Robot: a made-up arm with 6 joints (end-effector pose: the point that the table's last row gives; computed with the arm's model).
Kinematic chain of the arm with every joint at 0, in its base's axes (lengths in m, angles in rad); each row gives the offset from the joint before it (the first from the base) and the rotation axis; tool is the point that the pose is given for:
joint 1: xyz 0 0 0.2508 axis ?
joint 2: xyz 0 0 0 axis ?
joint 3: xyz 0 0 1.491 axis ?
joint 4: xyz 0 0 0 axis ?
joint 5: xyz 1.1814 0 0 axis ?
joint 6: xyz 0 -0.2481 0 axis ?
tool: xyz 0 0 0
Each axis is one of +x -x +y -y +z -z.
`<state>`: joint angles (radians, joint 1 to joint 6).
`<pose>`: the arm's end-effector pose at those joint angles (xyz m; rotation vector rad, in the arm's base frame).
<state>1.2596 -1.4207 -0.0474 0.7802 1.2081 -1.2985</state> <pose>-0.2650 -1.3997 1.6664 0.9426 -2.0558 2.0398</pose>
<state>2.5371 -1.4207 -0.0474 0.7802 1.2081 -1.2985</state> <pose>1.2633 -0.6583 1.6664 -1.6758 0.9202 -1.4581</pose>
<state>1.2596 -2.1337 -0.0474 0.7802 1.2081 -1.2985</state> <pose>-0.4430 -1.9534 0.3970 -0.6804 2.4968 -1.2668</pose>
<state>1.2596 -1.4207 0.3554 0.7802 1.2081 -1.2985</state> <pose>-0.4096 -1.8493 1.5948 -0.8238 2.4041 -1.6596</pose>
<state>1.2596 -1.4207 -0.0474 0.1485 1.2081 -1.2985</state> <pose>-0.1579 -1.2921 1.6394 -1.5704 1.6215 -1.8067</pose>
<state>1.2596 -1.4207 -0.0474 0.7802 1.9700 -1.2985</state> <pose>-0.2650 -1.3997 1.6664 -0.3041 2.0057 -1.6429</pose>
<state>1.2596 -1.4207 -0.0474 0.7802 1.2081 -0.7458</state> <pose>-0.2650 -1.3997 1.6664 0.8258 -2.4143 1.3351</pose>
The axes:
joint 1: +z
joint 2: +y
joint 3: -y
joint 4: -x
joint 5: -y
joint 6: -x

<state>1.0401 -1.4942 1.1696 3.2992 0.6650 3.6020</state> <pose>-1.4857 -2.0475 0.9427 0.6897 -1.7471 0.0685</pose>
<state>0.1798 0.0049 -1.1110 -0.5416 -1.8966 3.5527</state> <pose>0.4429 -0.1356 0.6243 -0.2428 -0.8774 2.6993</pose>
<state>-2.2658 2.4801 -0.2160 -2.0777 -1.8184 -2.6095</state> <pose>0.2485 0.1100 -1.2390 0.5847 0.0236 -1.2012</pose>
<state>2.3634 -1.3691 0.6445 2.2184 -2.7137 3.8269</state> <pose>1.4231 -1.6129 1.5322 2.0953 1.0258 -1.6066</pose>
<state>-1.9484 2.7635 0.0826 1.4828 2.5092 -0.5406</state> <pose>0.1265 0.3780 -1.8815 1.2884 -1.2529 -0.6501</pose>
